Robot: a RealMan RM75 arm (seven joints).
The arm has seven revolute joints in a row. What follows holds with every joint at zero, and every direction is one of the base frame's.
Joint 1 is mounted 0.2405 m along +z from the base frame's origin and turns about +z.
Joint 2 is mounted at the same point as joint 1 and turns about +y.
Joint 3 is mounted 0.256 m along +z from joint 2 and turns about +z.
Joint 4 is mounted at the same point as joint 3 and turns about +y.
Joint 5 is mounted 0.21 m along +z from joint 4 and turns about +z.
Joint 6 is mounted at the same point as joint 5 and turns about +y.
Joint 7 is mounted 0.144 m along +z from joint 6 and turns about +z.
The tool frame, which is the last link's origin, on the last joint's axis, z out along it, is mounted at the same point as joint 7; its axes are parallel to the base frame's.
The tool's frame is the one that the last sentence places.
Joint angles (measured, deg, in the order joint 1, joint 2, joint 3, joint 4, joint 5, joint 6, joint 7), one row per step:
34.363 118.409 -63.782 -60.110 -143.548 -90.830 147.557
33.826 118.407 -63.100 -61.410 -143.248 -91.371 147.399
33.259 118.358 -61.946 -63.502 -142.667 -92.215 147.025
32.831 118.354 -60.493 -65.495 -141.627 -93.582 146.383
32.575 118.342 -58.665 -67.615 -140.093 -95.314 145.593
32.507 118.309 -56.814 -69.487 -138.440 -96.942 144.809
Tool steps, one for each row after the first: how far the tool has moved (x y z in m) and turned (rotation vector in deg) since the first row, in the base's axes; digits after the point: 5 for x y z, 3 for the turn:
-0.00058 -0.00030 0.00440 0.741 0.504 0.200
-0.00320 0.00049 0.01202 2.010 1.336 0.942
-0.00727 0.00035 0.01957 2.886 2.777 1.830
-0.01333 0.00030 0.02829 3.783 4.782 3.040
-0.01981 0.00053 0.03683 4.681 6.841 4.390

